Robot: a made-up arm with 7 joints. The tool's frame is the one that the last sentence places. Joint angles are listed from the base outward.
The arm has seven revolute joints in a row. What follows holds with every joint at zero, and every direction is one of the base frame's.
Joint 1 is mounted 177.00 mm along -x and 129.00 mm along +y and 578.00 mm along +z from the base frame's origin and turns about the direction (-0.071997, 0.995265, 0.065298), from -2.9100 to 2.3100 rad.
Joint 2 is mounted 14.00 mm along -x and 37.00 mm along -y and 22.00 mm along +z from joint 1 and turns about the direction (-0.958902, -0.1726, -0.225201), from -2.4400 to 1.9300 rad.
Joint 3 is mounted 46.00 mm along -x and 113.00 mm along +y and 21.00 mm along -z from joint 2 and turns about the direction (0.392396, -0.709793, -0.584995), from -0.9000 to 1.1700 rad.
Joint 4 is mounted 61.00 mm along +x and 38.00 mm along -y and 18.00 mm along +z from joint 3 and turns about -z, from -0.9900 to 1.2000 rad.
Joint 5 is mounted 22.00 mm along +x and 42.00 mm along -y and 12.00 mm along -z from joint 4 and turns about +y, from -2.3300 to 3.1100 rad.
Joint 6 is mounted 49.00 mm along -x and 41.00 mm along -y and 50.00 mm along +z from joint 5 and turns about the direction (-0.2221, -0.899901, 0.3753), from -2.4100 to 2.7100 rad.
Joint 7 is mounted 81.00 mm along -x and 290.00 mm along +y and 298.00 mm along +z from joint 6 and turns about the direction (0.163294, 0.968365, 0.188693), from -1.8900 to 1.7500 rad.
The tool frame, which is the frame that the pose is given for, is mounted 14.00 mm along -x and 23.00 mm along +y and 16.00 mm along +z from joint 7; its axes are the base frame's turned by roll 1.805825, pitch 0.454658 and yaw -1.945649 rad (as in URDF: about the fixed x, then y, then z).
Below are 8 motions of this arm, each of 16 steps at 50 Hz.
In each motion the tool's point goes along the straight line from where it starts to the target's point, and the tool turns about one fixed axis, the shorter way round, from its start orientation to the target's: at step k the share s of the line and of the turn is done. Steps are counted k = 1, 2, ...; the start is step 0. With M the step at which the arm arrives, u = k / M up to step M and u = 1 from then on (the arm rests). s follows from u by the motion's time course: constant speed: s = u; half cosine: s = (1 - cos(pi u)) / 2; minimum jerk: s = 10 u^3 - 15 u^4 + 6 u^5.
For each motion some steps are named. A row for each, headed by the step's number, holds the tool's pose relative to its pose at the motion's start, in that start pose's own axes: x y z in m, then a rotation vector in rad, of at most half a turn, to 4 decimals.
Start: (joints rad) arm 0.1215 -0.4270 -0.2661 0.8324 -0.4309 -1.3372 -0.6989
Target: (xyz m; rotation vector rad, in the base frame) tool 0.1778 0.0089 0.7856 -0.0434 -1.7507 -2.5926
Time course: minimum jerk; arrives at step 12
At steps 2, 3, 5, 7, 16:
2: -0.0006 -0.0010 -0.0015 -0.0064 0.0014 0.0017
3: -0.0019 -0.0031 -0.0044 -0.0188 0.0041 0.0050
5: -0.0063 -0.0102 -0.0147 -0.0629 0.0137 0.0169
7: -0.0120 -0.0193 -0.0277 -0.1185 0.0259 0.0318
16: -0.0183 -0.0295 -0.0424 -0.1814 0.0396 0.0487

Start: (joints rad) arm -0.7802 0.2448 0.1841 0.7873 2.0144 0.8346 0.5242
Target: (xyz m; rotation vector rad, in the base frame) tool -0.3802 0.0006 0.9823 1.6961 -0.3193 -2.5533
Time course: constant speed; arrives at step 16
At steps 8, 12, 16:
8: 0.0726 0.0101 0.0356 -0.0077 0.1333 -0.0831
12: 0.1088 0.0151 0.0534 -0.0116 0.2000 -0.1246
16: 0.1451 0.0201 0.0713 -0.0155 0.2666 -0.1662

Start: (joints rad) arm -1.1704 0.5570 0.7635 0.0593 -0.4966 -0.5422 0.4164
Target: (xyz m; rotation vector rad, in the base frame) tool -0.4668 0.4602 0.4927 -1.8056 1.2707 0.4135
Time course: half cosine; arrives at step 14
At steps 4, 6, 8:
4: -0.0025 0.0017 -0.0038 -0.0105 0.0119 0.0122
6: -0.0052 0.0036 -0.0078 -0.0217 0.0246 0.0252
8: -0.0082 0.0057 -0.0123 -0.0340 0.0387 0.0396

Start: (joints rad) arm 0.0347 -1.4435 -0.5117 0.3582 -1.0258 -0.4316 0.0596
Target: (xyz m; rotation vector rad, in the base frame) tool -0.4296 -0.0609 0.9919 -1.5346 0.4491 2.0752
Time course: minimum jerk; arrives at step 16
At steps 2, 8, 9, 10, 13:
2: 0.0012 -0.0003 0.0020 0.0051 0.0019 -0.0018
8: 0.0362 -0.0095 0.0637 0.1592 0.0607 -0.0555
9: 0.0446 -0.0117 0.0785 0.1962 0.0748 -0.0683
10: 0.0524 -0.0137 0.0924 0.2308 0.0880 -0.0804
13: 0.0688 -0.0180 0.1213 0.3029 0.1155 -0.1055

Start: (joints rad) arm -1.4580 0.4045 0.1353 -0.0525 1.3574 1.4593 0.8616
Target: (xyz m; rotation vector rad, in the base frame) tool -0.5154 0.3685 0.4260 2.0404 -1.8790 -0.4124
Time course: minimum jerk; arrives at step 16
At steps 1, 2, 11, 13, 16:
1: 0.0001 0.0000 0.0000 0.0003 0.0004 -0.0001
2: 0.0008 0.0001 0.0003 0.0025 0.0031 -0.0008
11: 0.0421 0.0076 0.0143 0.1282 0.1569 -0.0428
13: 0.0488 0.0088 0.0166 0.1487 0.1820 -0.0497
16: 0.0513 0.0092 0.0175 0.1563 0.1913 -0.0522

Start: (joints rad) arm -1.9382 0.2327 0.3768 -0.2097 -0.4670 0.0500 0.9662
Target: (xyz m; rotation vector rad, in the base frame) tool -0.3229 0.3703 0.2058 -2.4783 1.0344 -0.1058
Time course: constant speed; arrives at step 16
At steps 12, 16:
12: 0.0254 0.1156 -0.0392 -0.1709 -0.0454 -0.2540
16: 0.0338 0.1542 -0.0522 -0.2279 -0.0605 -0.3387

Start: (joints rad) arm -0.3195 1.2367 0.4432 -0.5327 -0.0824 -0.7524 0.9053
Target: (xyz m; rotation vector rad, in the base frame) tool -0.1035 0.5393 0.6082 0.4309 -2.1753 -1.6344
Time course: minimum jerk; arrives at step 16
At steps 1, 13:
1: -0.0001 0.0000 -0.0001 0.0004 -0.0001 -0.0002
13: -0.0245 0.0142 -0.0241 0.1584 -0.0241 -0.0963

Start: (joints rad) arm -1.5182 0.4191 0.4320 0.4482 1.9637 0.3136 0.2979
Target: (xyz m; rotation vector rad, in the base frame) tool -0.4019 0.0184 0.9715 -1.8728 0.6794 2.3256
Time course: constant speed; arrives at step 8
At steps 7, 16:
7: -0.0151 0.0235 -0.0566 -0.0259 -0.0974 -0.0335
16: -0.0172 0.0268 -0.0646 -0.0296 -0.1113 -0.0383

